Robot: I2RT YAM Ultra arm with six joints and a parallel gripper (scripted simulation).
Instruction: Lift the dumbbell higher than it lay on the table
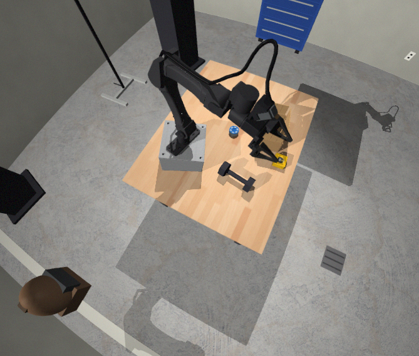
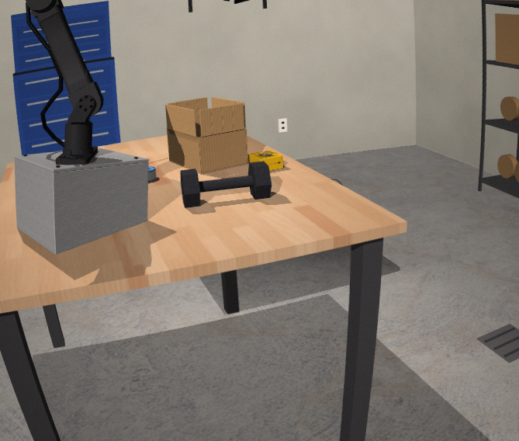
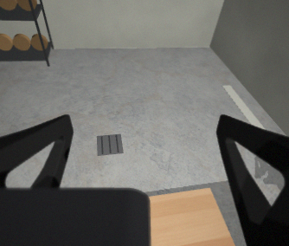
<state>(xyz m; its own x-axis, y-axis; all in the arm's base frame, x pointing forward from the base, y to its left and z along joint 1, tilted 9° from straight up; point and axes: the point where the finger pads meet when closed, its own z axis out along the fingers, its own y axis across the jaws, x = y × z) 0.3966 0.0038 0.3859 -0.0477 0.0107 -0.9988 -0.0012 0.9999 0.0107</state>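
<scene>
Right now the black dumbbell is 12 cm behind my hand, 1 cm to the left of it and 44 cm below it.
</scene>
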